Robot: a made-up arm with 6 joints. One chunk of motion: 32 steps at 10 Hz.
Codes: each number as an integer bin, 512 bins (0 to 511) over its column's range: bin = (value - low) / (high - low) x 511, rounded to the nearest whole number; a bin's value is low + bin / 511 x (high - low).
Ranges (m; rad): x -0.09..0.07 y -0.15..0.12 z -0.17..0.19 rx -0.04..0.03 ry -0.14..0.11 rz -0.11..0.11
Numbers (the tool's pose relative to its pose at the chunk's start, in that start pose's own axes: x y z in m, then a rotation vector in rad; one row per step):
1: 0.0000 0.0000 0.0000 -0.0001 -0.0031 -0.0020
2: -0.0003 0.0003 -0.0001 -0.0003 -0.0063 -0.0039
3: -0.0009 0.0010 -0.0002 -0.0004 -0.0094 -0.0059
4: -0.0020 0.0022 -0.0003 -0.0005 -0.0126 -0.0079
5: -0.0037 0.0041 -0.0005 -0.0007 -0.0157 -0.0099
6: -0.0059 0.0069 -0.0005 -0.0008 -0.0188 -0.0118
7: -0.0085 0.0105 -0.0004 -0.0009 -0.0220 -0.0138
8: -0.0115 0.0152 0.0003 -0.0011 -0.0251 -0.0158
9: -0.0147 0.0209 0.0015 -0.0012 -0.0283 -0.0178
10: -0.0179 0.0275 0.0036 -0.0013 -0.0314 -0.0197
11: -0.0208 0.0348 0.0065 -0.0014 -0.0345 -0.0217
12: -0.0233 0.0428 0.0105 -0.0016 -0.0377 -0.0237
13: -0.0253 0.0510 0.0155 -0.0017 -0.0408 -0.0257
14: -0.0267 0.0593 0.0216 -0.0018 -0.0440 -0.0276
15: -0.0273 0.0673 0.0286 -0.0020 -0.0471 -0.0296
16: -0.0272 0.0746 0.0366 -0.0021 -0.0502 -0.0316
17: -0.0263 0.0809 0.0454 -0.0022 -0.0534 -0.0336
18: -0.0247 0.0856 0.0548 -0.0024 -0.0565 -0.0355
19: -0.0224 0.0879 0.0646 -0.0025 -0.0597 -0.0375
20: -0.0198 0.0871 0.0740 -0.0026 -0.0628 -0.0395
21: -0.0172 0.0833 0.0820 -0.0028 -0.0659 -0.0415
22: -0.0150 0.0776 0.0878 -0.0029 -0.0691 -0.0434
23: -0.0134 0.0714 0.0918 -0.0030 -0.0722 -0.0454
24: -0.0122 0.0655 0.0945 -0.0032 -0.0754 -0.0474
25: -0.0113 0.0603 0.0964 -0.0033 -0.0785 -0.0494
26: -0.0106 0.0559 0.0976 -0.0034 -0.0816 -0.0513
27: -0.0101 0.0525 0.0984 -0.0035 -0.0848 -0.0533
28: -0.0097 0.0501 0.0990 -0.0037 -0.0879 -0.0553
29: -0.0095 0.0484 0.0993 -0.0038 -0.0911 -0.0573
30: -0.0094 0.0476 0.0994 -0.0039 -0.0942 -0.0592
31: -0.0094 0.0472 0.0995 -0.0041 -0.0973 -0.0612
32: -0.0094 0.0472 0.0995 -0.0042 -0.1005 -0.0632
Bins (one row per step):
1: 287 284 241 291 280 251
2: 286 284 241 290 273 246
3: 285 286 241 289 267 242
4: 281 288 241 288 260 237
5: 276 292 241 287 254 233
6: 269 297 241 286 248 228
7: 260 304 241 285 241 223
8: 251 313 242 284 235 219
9: 240 323 243 283 228 214
10: 230 336 246 283 222 210
11: 221 350 251 282 216 205
12: 213 365 256 280 209 200
13: 207 380 263 280 203 196
14: 202 396 272 279 196 191
15: 200 411 282 277 190 187
16: 201 425 293 277 184 182
17: 203 437 306 276 177 177
18: 209 446 319 274 171 173
19: 216 450 333 274 164 168
20: 224 449 346 273 158 164
21: 233 442 358 272 151 159
22: 240 431 366 271 145 155
23: 245 419 372 270 139 150
24: 248 408 375 269 132 145
25: 251 398 378 268 126 141
26: 254 390 380 267 119 136
27: 255 383 381 266 113 132
28: 256 379 382 265 106 127
29: 257 375 382 264 100 122
30: 257 374 382 264 94 118
31: 257 373 383 262 87 113
32: 257 373 383 261 81 109

